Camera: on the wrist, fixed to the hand. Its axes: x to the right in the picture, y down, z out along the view.
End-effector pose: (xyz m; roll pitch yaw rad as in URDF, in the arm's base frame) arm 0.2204 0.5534 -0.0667 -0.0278 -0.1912 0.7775
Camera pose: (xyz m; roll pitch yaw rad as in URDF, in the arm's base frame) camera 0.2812 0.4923 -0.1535 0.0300 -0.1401 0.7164
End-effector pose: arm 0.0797 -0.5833 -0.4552 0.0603 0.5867 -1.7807
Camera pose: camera 0.0165 -0.5037 -0.5234 0.0679 0.6415 -1.8503
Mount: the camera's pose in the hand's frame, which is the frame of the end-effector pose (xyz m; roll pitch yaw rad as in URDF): -0.0161 -0.0838 -0.0877 0.0462 0.0524 -0.0591
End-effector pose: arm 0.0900 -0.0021 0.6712 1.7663 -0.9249 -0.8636
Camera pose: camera 0.1953 0.0322 0.6191 1.7371 -0.8747 -0.7654
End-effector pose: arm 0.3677 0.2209 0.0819 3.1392 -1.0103 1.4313
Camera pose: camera 0.2730 0.1507 0.1148 3.0828 -1.0595 1.5524
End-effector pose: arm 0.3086 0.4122 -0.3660 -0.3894 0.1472 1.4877
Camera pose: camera 0.4171 0.3799 -0.4124 -0.3537 0.1729 1.4120
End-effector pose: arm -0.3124 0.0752 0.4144 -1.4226 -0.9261 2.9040
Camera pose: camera -0.2253 0.1561 0.4436 -1.2870 -0.9741 2.7961
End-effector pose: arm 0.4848 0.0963 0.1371 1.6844 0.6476 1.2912
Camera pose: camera 0.3762 0.0681 0.0883 1.7801 0.6989 1.3680
